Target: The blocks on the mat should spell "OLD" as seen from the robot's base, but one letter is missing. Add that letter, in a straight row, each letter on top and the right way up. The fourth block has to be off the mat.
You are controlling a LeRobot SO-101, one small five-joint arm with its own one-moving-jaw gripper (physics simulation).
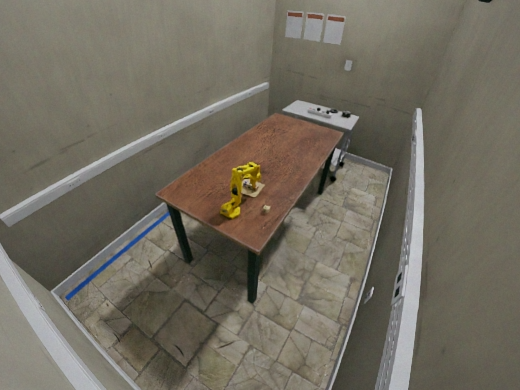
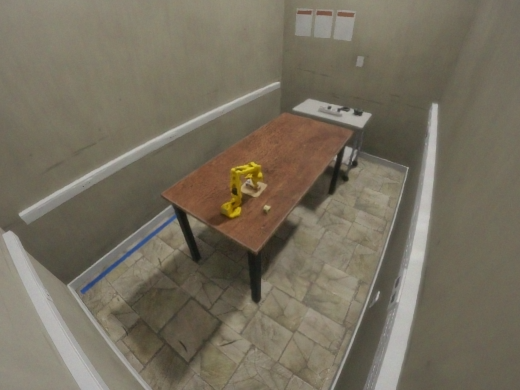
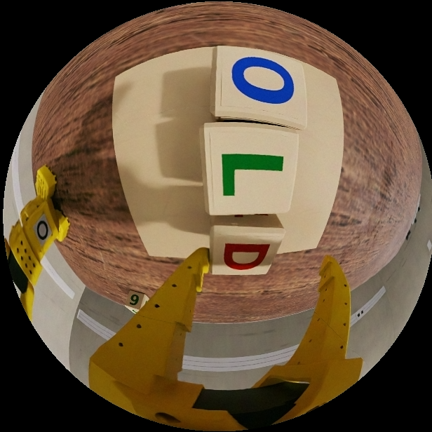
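The O block (image 3: 262, 82) and L block (image 3: 252, 170) sit side by side on the beige mat (image 3: 320, 150) (image 1: 253, 192) (image 2: 255, 193), letters up. The D block (image 3: 245, 250) is beyond the L block in the same line, its red D showing and appearing turned the same way; its side towards the L block also shows. My gripper (image 3: 265, 254) is open and empty, jaws either side of the D block, the left jaw tip close to it, the right one well apart. Whether that tip touches is unclear. The fourth block (image 3: 135, 300) (image 1: 266, 208) (image 2: 267, 209), with a green 9 or 6, lies off the mat.
The yellow robot base (image 1: 230, 210) (image 2: 230, 210) (image 3: 42, 230) stands on the brown table (image 1: 295, 132) (image 2: 305, 132). The fourth block is beside the base, towards the table's right edge. A white side table (image 1: 300, 107) (image 2: 310, 106) with small items stands past the far end.
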